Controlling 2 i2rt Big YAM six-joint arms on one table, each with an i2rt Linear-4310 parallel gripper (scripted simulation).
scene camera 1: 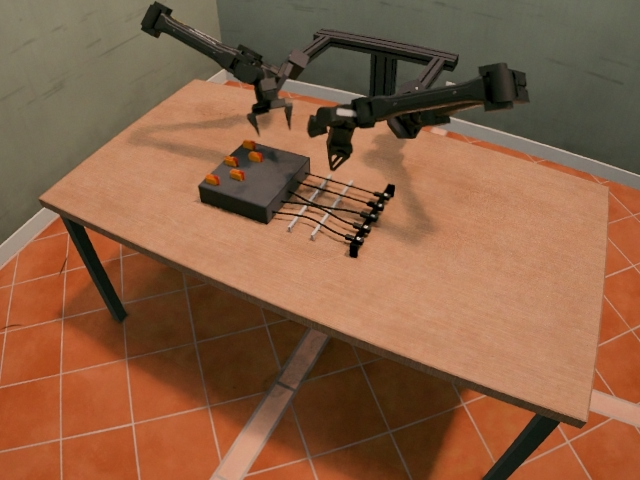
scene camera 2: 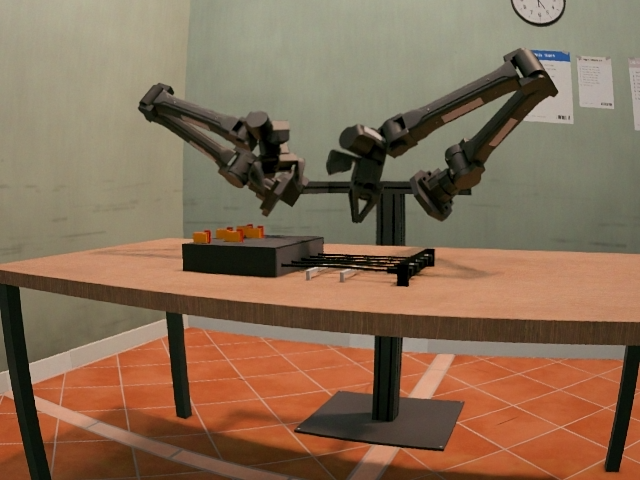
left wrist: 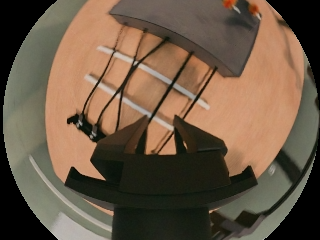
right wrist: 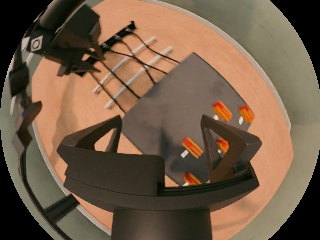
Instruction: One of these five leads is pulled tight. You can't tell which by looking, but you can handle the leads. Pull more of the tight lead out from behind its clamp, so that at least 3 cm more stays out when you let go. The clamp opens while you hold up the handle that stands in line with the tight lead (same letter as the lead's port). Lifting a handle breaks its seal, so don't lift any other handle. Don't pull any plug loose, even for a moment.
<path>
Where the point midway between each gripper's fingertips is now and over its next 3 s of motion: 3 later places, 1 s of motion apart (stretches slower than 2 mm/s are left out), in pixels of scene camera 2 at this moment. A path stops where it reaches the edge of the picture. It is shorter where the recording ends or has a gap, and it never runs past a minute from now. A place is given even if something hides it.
My left gripper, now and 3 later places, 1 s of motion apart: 356, 223; 354, 256; 353, 260; 354, 253
My right gripper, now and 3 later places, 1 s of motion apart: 282, 192; 258, 218; 254, 222; 251, 230
</path>
